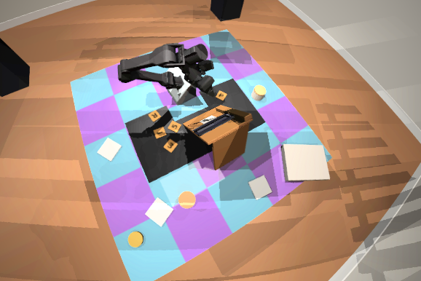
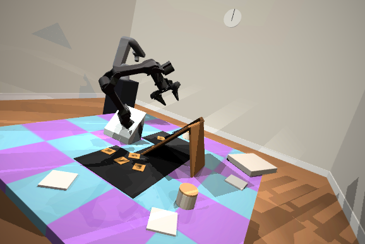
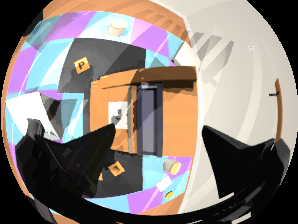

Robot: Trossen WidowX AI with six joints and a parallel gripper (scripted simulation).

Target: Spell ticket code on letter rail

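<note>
The orange letter tile marked p is 140 mm behind my gripper tip, 190 mm to the left of it and 320 mm below it. From my gripper tip the other things lie so: black mat 70 mm behind, 30 mm to the right, 330 mm below; then letter tile 60 mm behind, 250 mm to the right, 320 mm below; then white ticket 20 mm ahead, 10 mm to the left, 230 mm below.
</note>
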